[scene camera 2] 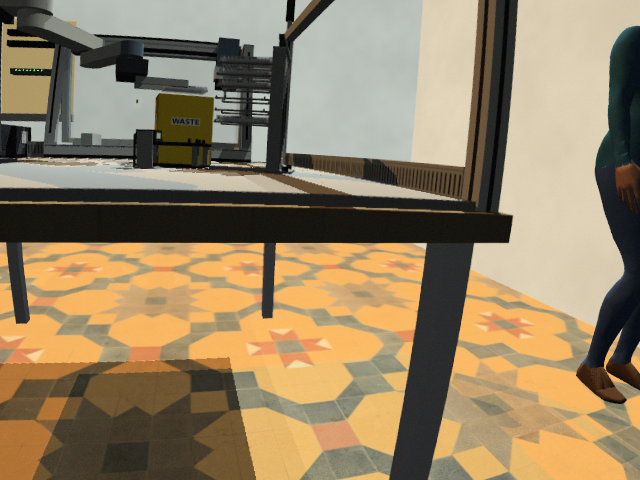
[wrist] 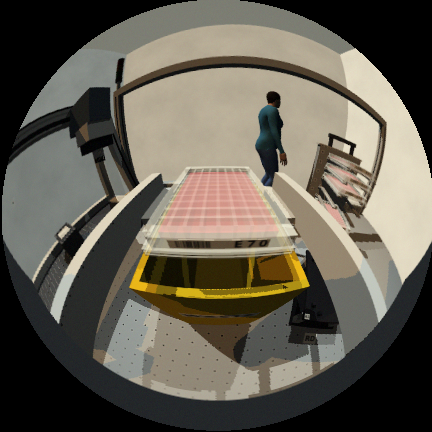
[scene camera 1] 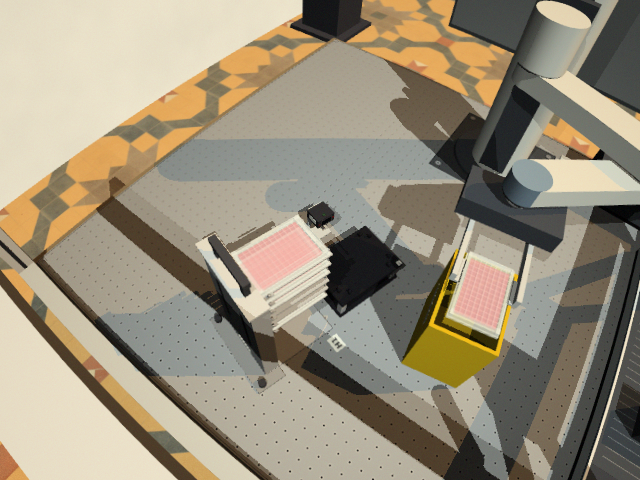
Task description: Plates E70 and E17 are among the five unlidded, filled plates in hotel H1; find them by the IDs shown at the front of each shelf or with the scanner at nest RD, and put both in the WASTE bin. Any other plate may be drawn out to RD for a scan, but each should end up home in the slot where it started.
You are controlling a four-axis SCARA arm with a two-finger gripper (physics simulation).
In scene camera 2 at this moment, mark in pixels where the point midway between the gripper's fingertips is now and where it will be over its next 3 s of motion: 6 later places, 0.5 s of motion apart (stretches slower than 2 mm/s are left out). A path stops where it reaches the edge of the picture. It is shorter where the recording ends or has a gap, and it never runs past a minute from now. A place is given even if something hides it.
My gripper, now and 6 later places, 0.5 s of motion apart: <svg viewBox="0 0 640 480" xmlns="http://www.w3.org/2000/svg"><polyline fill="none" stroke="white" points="185,86 186,72 186,71 192,69 196,69 196,68 231,69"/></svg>
